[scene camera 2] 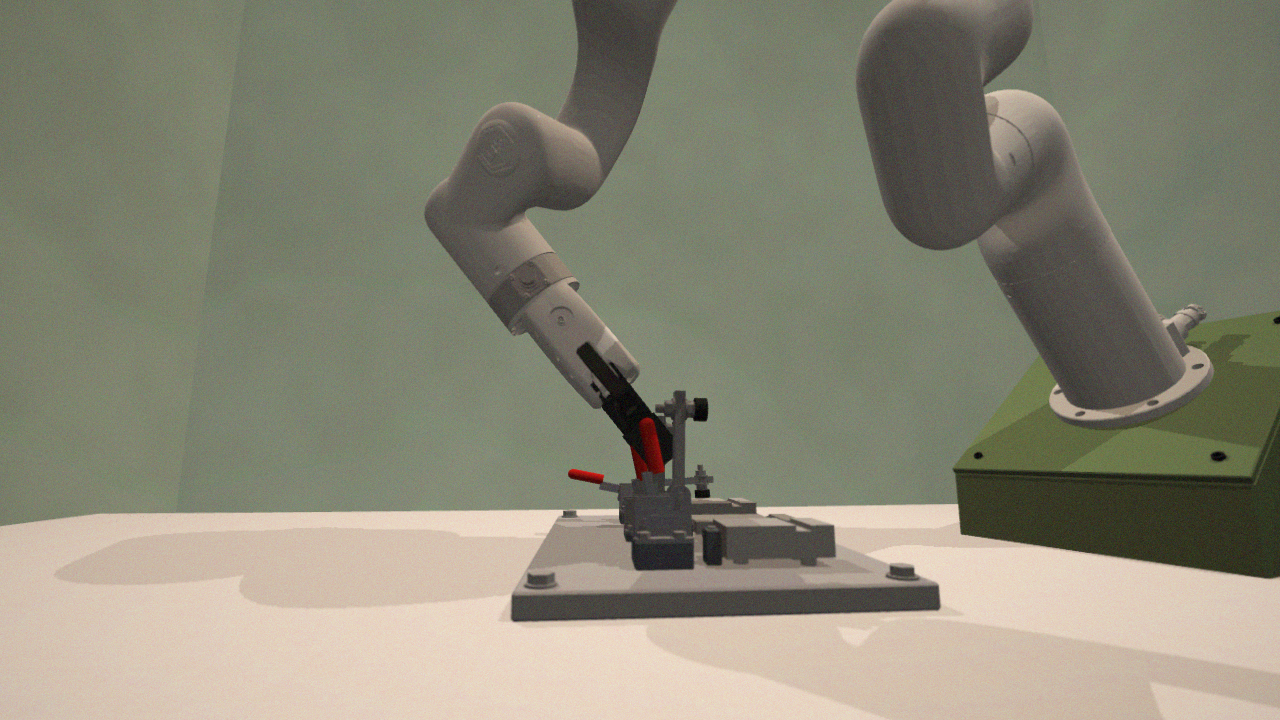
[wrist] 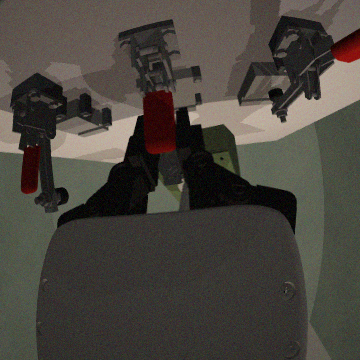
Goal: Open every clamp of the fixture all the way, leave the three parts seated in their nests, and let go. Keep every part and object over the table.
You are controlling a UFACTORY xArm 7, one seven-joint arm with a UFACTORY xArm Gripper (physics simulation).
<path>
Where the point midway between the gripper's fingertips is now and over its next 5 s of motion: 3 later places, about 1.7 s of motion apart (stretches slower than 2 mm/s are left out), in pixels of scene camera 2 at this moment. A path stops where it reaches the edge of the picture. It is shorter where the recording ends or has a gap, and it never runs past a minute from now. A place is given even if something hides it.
The gripper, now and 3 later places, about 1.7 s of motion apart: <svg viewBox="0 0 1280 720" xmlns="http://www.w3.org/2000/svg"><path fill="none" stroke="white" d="M666 460L644 405L602 368L602 367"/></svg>
</path>
